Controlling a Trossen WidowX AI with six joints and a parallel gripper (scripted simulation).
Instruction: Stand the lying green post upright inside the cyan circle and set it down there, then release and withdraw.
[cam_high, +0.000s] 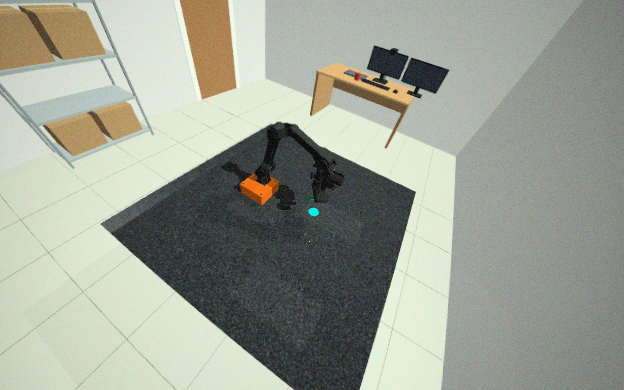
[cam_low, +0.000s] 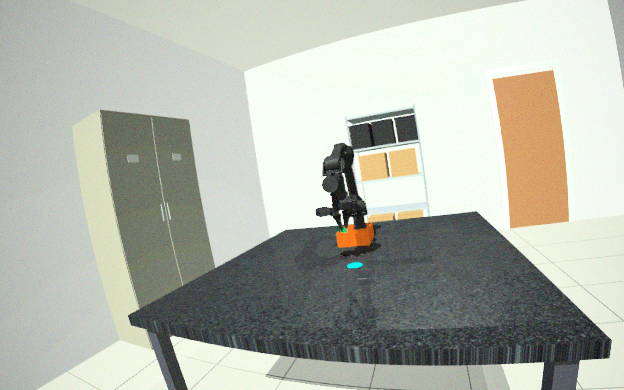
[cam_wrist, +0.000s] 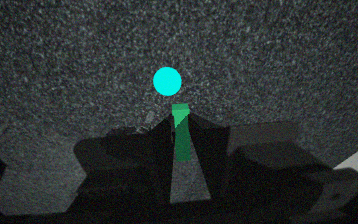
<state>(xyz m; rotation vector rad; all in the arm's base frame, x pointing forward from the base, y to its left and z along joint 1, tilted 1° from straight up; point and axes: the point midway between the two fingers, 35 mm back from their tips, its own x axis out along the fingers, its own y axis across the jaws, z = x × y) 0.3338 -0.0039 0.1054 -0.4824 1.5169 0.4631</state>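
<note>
Now: the cyan circle 2 cm to the left of my gripper tip and 14 cm below it. Also, from my gripper tip: green post: 2 cm behind, 1 cm to the right.
</note>
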